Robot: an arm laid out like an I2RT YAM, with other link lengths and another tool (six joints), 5 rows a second.
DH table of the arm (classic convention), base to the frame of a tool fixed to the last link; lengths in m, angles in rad. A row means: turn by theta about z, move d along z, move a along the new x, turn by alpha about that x. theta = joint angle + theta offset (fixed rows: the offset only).
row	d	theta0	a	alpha
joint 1	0.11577	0.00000	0.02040	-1.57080
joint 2	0.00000	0.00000	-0.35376	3.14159
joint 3	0.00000	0.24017	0.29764	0.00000
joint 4	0.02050	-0.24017	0.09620	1.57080
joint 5	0.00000	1.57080	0.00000	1.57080
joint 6	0.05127	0.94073	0.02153	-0.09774
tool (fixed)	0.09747	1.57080	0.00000	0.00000
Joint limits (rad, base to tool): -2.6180..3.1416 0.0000..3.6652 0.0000..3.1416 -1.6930..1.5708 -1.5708..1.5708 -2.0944..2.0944
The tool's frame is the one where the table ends.
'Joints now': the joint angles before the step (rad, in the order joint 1, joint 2, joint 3, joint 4, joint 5, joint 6). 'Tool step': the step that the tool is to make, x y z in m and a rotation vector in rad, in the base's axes. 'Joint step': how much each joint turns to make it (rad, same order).
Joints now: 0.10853, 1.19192, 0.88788, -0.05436, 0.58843, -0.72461
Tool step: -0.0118, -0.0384, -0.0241, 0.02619, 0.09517, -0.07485
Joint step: -0.11577, 0.01672, -0.00003, -0.08468, -0.04976, 0.01440
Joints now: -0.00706, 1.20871, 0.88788, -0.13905, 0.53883, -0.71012
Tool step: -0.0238, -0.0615, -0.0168, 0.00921, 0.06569, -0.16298
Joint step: -0.17071, 0.02599, 0.00014, -0.03981, -0.00822, -0.00104
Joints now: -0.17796, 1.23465, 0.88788, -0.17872, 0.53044, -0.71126
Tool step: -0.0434, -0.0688, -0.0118, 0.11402, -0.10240, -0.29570
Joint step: -0.21355, 0.01710, -0.00056, -0.01059, 0.00007, 0.18620
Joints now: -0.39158, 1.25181, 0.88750, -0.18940, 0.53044, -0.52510
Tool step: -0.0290, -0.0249, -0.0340, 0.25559, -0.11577, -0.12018
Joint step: -0.17151, 0.01787, 0.00006, -0.08972, -0.20198, 0.22111
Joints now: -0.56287, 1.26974, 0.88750, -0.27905, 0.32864, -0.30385
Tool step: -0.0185, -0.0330, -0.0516, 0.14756, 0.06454, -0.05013
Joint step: -0.14004, 0.12039, -0.00009, -0.01914, -0.12058, 0.00035
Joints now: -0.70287, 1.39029, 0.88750, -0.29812, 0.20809, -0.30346
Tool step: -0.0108, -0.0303, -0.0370, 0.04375, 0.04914, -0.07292
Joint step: -0.07318, 0.11487, -0.00012, 0.04936, 0.00043, -0.00072
